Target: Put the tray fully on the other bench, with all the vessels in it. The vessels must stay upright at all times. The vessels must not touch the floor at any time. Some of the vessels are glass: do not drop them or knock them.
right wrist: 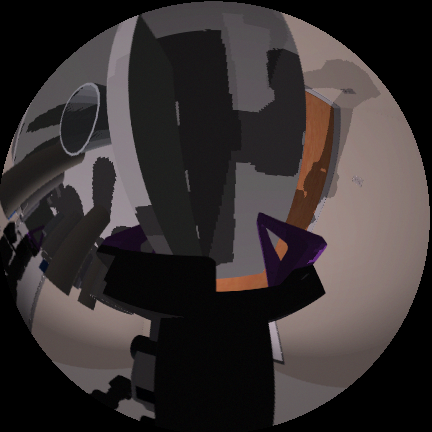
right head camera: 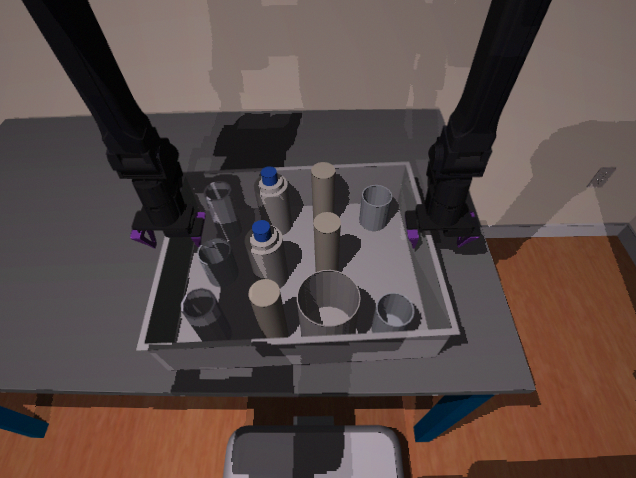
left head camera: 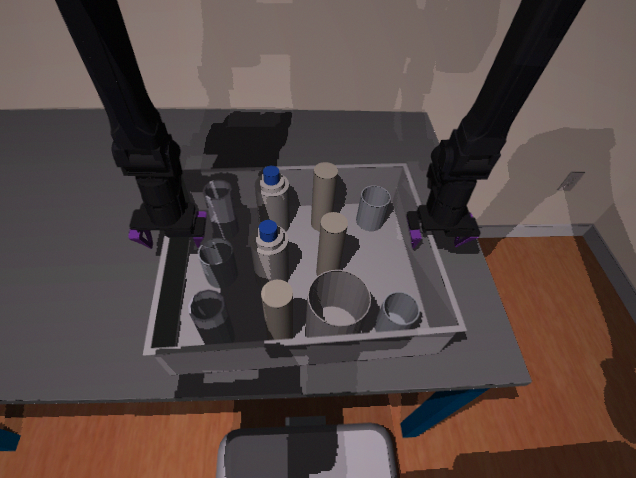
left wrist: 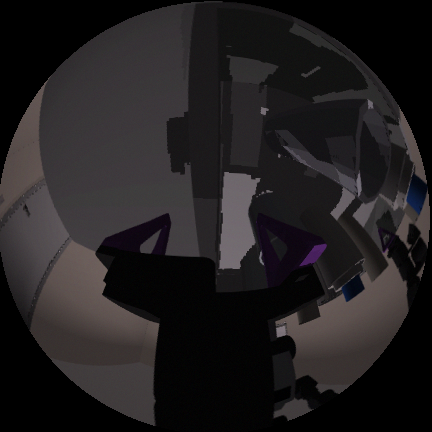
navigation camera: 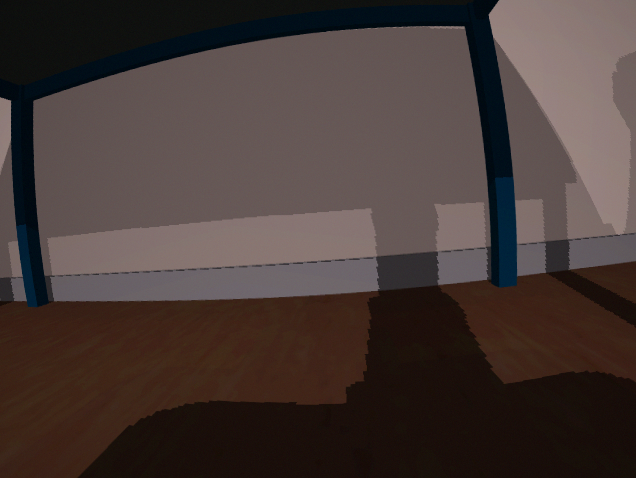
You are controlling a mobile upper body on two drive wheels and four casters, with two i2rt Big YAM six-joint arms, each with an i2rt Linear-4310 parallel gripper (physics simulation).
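Places are measured from the left arm's base along level axes (x ahead, y left, z up), in centimetres.
Pixels of known places: left gripper, fingertip midpoint: (right wrist: 41,227) (right head camera: 177,245) (left head camera: 175,246); right gripper, fingertip midpoint: (right wrist: 213,217) (right head camera: 435,245) (left wrist: 381,229).
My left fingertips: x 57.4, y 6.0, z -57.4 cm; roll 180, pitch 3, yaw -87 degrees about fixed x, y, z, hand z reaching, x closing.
Note:
For each thing: its top centre in the pictures, then the offset to it from my left fingertips. Level surfaces: height alone.
- pale tray, top centre: (left head camera: 301,239) (right head camera: 296,239) (left wrist: 360,259) (right wrist: 57,256) dx -2.8, dy -26.7, dz +5.6 cm
- grey bench, surface height: dz -7.4 cm
- wide beaker, top centre: (right head camera: 328,296) (left head camera: 339,296) (right wrist: 110,305) (left wrist: 335,296) dx -16.8, dy -32.9, dz +7.5 cm
- wooden floor, surface height: dz -83.6 cm
A pale tray (left head camera: 370,334) (right head camera: 359,337) (left wrist: 205,100) (right wrist: 117,100) stands on a grey bench (left head camera: 61,267) (right head camera: 61,267). Its vessels stand upright: two blue-capped bottles (left head camera: 276,205) (right head camera: 267,256), three beige cylinders (left head camera: 324,197) (right head camera: 326,246), a wide beaker (left head camera: 339,287) (right head camera: 329,287), three clear vessels at the left, such as this one (left head camera: 208,318) (right head camera: 203,313), and two small beakers (left head camera: 374,208) (right head camera: 394,310) at the right. My left gripper (left head camera: 171,240) (right head camera: 172,240) (left wrist: 213,217) is open, fingers astride the left wall. My right gripper (left head camera: 438,244) (right head camera: 438,242) (right wrist: 213,217) is open astride the right wall; its inner fingertip is hidden in the right wrist view.
The bench's right edge lies close beyond the right gripper, with wooden floor (left head camera: 555,308) below. A wall (left head camera: 349,51) (navigation camera: 231,154) stands behind the bench. Blue bench legs (left head camera: 442,411) (navigation camera: 503,231) stand at the front and under the bench. The robot's base (left head camera: 308,452) shows in front.

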